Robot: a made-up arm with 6 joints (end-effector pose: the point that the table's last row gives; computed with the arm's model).
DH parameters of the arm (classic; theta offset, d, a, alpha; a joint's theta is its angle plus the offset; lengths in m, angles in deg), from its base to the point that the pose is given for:
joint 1: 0 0.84 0.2 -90
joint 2: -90 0 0.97 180
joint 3: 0 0 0.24 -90
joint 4: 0 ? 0 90
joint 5: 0 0 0 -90
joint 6: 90 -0.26 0 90
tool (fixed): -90 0 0 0
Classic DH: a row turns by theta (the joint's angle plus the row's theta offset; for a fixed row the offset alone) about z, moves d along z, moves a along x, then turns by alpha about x.
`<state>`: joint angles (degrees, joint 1 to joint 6).
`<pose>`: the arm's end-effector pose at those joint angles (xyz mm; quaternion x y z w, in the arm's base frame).
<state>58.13 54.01 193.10 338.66 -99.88 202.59</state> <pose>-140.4 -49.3 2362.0 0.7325 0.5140 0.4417 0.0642</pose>
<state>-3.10 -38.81 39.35 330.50 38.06 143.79</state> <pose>-433.2 -55.6 3342.2 -0.4203 -0.3269 -0.7635 0.3656</pose>
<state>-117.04 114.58 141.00 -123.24 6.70 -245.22</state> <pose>-1185.2 -2266.2 1418.9 -0.1270 -0.1755 -0.8493 0.4814</pose>
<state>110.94 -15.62 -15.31 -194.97 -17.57 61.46</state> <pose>-583.3 1580.9 2099.5 0.5932 0.6937 0.3905 0.1201</pose>
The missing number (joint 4, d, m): -1.5
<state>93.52 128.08 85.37 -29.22 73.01 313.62</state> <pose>-28.1 2434.4 -491.4 0.5671 0.1409 0.5207 0.6224</pose>
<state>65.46 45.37 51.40 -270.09 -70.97 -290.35</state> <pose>1237.5 2118.6 1926.2 -0.9731 0.0439 -0.0270 0.2246</pose>
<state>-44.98 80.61 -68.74 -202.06 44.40 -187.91</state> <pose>-133.4 229.9 77.4 -0.4678 -0.8472 0.1541 0.1993</pose>
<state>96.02 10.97 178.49 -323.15 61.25 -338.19</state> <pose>-0.3 -1300.6 1731.0 0.5201 -0.6190 -0.5880 0.0247</pose>
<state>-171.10 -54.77 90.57 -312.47 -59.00 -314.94</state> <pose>1937.8 469.9 2255.1 0.4399 -0.1436 0.6940 0.5516</pose>
